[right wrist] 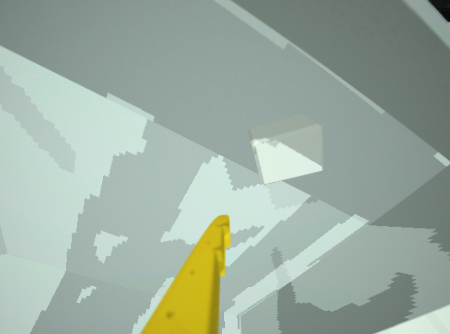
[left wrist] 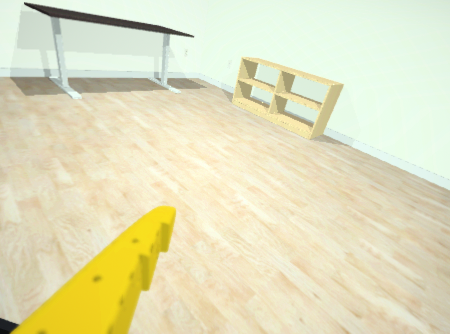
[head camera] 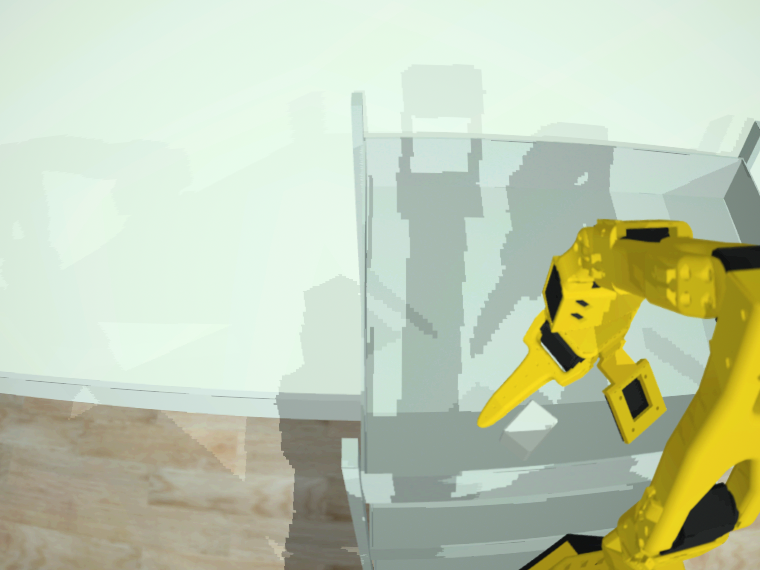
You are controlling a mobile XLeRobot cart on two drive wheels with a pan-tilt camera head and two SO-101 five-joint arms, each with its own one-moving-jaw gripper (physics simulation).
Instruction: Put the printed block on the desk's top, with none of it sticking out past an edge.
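Frame: origin at the left arm's base, x ahead, y left, z up, level; centimetres.
Where they show: left hand, its tool point: (left wrist: 172, 223); right hand, its tool point: (right wrist: 229, 226) (head camera: 570, 372).
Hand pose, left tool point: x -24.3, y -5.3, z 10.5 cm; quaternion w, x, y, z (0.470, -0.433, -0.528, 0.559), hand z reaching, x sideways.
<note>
After its pixels a point has its place.
The printed block (head camera: 531, 417) {y -37.8, x 16.8, z -8.5 cm} (right wrist: 290, 162) {y -37.4, x 16.5, z -8.5 cm} is small and pale, partly in shadow, and rests inside a pale grey open container (head camera: 357, 122) {y -40.3, x 46.2, z -1.6 cm} (right wrist: 175, 75) {y -43.7, x 11.6, z -11.2 cm} near its front side. My right gripper (head camera: 488, 420) (right wrist: 227, 225) is open and empty; in the right wrist view one notched jaw shows, its tip below and left of the block and apart from it. In the head view that tip is just left of the block. My left gripper (left wrist: 170, 215) is open and empty over the wooden floor, with one notched jaw in view. A desk with a dark top (left wrist: 110, 21) {y -170.9, x -270.4, z -5.5 cm} stands far off in the left wrist view.
A light wooden shelf unit (left wrist: 327, 110) {y 66.4, x -302.2, z -45.0 cm} stands by the wall, right of the desk. In the head view, the container's upright left side and lower front ledges (head camera: 491, 514) {y -38.5, x 15.7, z -37.8 cm} lie around the block. A pale wall (head camera: 184, 263) {y -22.8, x 64.1, z -30.3 cm} and wooden floor (head camera: 122, 478) {y 7.4, x 63.4, z -77.5 cm} are at the left.
</note>
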